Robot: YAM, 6 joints.
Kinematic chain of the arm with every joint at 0, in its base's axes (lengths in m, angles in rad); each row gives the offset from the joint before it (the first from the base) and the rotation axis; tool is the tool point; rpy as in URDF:
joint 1: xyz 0 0 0.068 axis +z
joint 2: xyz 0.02 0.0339 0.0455 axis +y
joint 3: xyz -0.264 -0.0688 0 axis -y
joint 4: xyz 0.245 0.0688 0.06 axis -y
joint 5: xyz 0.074 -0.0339 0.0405 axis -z
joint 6: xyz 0.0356 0 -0.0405 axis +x
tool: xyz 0 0 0 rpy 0 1.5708 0
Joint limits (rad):
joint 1: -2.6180..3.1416
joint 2: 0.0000..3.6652
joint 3: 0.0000..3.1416
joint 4: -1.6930..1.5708
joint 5: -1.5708..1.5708
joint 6: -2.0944..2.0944
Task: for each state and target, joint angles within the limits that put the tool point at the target. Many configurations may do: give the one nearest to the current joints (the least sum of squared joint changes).
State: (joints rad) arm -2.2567 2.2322 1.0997 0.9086 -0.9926 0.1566
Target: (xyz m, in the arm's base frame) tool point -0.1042 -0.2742 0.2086
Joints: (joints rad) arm -2.0446 1.5574 0.5774 0.9932 -1.1428 0.1566
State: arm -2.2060 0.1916 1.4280 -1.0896 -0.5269 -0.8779
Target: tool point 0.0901 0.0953 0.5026
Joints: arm -2.1938 0.3624 1.6881 -0.9009 -0.5161 -0.8779
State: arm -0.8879 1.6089 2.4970 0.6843 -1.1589 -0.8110
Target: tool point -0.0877 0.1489 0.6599
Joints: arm -0.8367 1.2177 2.6737 1.0557 -1.3377 -0.8110
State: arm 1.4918 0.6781 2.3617 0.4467 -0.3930 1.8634
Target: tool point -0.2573 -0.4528 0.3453
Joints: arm 1.0877 0.0389 2.1851 0.5141 -0.5147 1.8634
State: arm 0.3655 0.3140 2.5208 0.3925 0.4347 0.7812
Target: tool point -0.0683 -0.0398 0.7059
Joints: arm 0.3587 1.0907 2.3317 0.3166 0.3826 0.7812
